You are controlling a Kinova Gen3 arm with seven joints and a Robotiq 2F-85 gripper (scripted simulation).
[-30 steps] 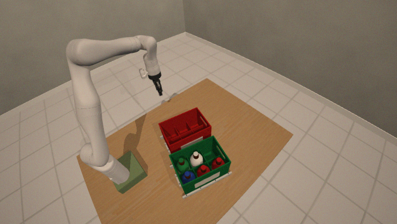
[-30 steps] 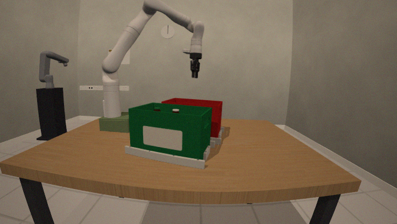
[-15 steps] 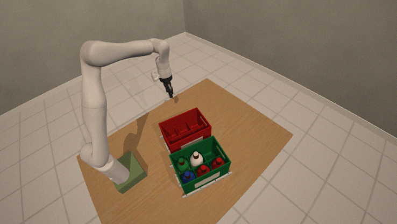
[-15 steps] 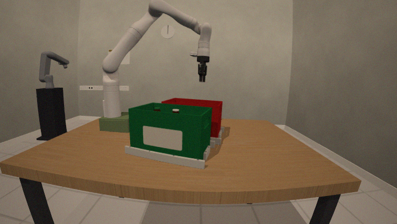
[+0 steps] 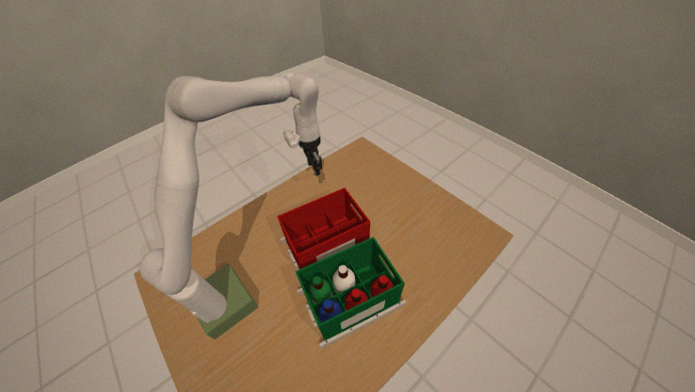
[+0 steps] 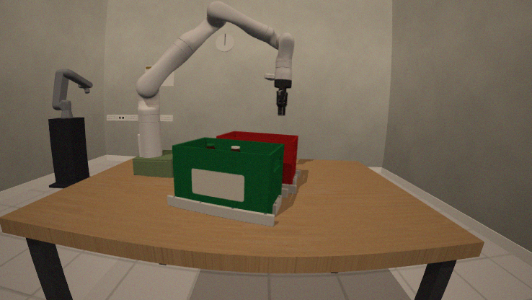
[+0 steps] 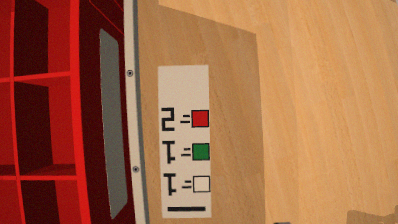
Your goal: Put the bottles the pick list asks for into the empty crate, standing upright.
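Now: hand 310 mm to the left of the white-labelled bottle, 210 mm past it and 180 mm above it. The rest, counted from my hand: green crate 350 mm to the right, 220 mm behind, 180 mm below; then red crate 180 mm below, 130 mm to the right, 110 mm behind; then green-label bottle 280 mm behind, 270 mm to the right, 180 mm below.
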